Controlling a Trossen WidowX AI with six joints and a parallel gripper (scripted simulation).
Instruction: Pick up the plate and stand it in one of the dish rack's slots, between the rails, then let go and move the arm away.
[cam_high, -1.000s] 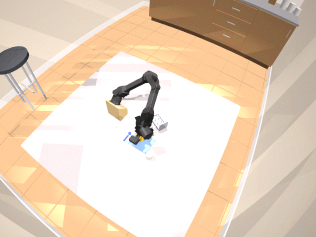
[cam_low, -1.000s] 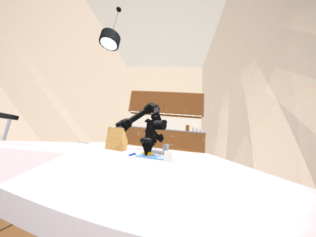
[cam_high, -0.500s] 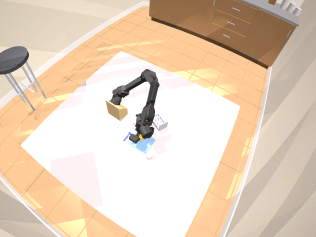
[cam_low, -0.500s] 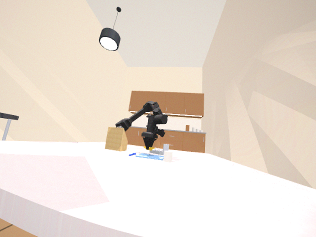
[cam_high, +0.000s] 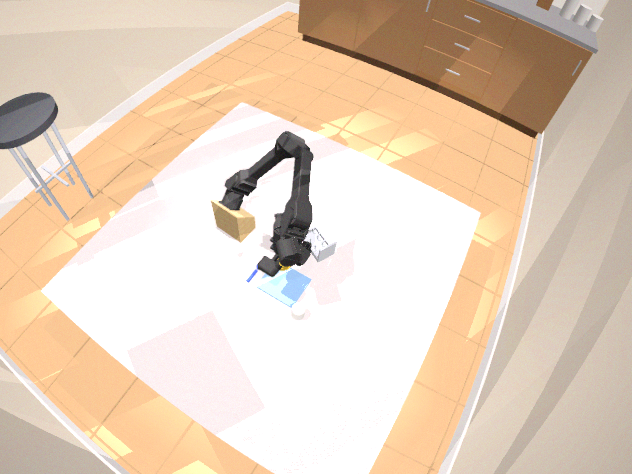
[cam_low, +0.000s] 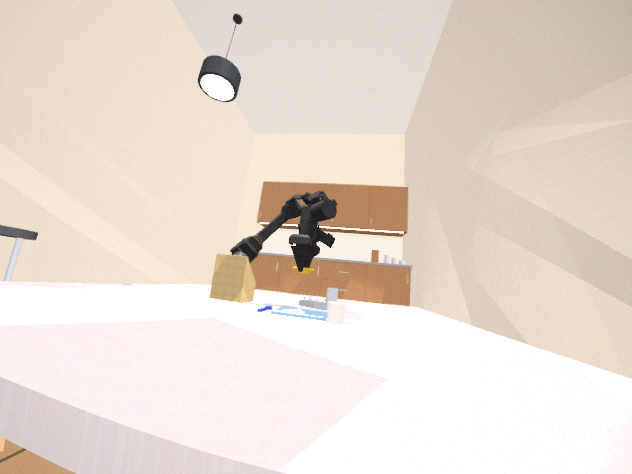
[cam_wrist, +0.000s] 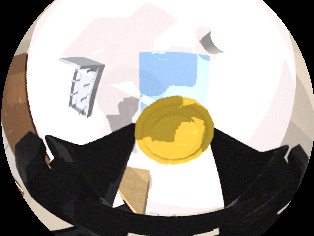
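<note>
My gripper tip is 2 cm short of the dish rack, 19 cm to the right of it and 10 cm above it. Round my gripper tip: blue spoon 9 cm behind, 3 cm to the right, 12 cm below; light blue mat 1 cm ahead, 1 cm to the right, 12 cm below; yellow plate 1 cm above.
</note>
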